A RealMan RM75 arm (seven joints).
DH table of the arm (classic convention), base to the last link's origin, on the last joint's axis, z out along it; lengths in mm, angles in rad. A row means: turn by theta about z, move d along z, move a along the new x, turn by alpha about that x. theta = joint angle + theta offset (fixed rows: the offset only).
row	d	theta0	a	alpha
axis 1	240.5	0	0	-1.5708
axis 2	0	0	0	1.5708
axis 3	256	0	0	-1.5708
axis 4	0	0	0	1.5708
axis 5	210	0	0	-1.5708
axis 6	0	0	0	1.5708
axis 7	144	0	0	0
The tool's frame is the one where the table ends.
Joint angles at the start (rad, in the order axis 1, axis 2, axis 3, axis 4, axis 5, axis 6, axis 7):
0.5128, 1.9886, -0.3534, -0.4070, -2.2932, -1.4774, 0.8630
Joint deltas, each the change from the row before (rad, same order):
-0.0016, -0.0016, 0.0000, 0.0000, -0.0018, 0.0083, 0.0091
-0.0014, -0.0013, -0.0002, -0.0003, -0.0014, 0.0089, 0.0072
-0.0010, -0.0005, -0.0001, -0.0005, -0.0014, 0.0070, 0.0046
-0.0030, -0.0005, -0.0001, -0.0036, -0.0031, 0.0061, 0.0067
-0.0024, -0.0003, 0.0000, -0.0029, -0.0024, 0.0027, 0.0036
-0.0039, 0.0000, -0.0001, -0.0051, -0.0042, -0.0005, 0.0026
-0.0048, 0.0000, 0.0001, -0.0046, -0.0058, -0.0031, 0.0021
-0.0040, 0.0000, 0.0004, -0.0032, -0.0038, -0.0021, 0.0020
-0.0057, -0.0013, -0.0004, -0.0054, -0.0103, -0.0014, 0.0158
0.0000, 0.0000, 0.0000, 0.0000, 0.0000, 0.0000, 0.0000
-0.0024, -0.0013, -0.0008, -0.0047, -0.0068, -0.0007, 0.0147
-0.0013, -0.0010, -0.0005, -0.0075, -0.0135, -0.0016, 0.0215
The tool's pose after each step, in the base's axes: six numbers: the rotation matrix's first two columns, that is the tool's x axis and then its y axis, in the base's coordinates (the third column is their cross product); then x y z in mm. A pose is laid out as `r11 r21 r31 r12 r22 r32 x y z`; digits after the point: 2 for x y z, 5 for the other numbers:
0.92163 -0.17407 -0.34685 -0.30361 -0.88008 -0.36506 336.67 304.97 5.96
0.92134 -0.18417 -0.34237 -0.31206 -0.87557 -0.36879 338.53 305.25 6.56
0.92134 -0.19111 -0.33854 -0.31756 -0.87229 -0.37184 339.89 305.44 6.85
0.92139 -0.20036 -0.33300 -0.32439 -0.86837 -0.37510 342.00 305.07 7.68
0.92158 -0.20560 -0.32929 -0.32793 -0.86626 -0.37691 343.39 304.59 8.30
0.92230 -0.20986 -0.32452 -0.32969 -0.86538 -0.37738 345.01 303.39 9.08
0.92275 -0.21447 -0.32020 -0.33140 -0.86568 -0.37519 346.69 301.44 9.63
0.92260 -0.21877 -0.31772 -0.33392 -0.86531 -0.37382 348.05 299.90 10.06
0.91984 -0.23707 -0.31257 -0.34724 -0.86277 -0.36750 350.80 297.50 11.05
0.91984 -0.23707 -0.31257 -0.34724 -0.86277 -0.36750 350.80 297.50 11.05
0.91727 -0.25098 -0.30924 -0.35782 -0.86029 -0.36314 352.36 296.56 12.11
0.91412 -0.26998 -0.30249 -0.37093 -0.85809 -0.35510 354.03 295.55 13.22

